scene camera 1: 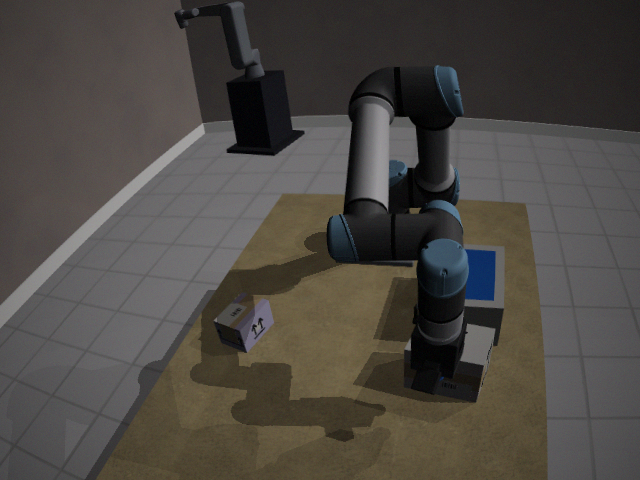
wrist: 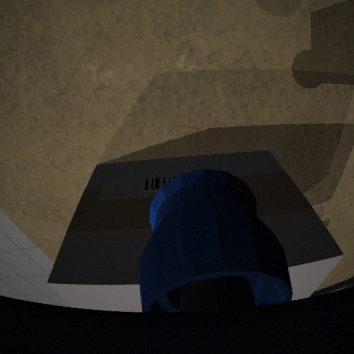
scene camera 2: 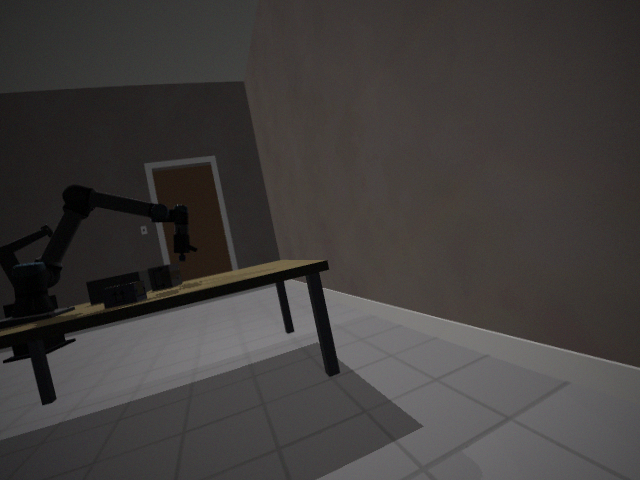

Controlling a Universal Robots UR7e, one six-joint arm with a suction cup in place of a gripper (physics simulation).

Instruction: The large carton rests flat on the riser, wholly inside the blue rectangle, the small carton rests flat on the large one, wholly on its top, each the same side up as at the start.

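Observation:
Suction cup (wrist: 205, 224) carrying nothing. Small carton out of frame in the wrist view. Cup 13 cm from the middle of a large carton (scene camera 1: 466, 385). Small carton (scene camera 1: 247, 318) resting on the table. Large carton (scene camera 2: 167, 276). Small carton (scene camera 2: 134, 292). Grey riser (scene camera 2: 94, 288) resting on the table.

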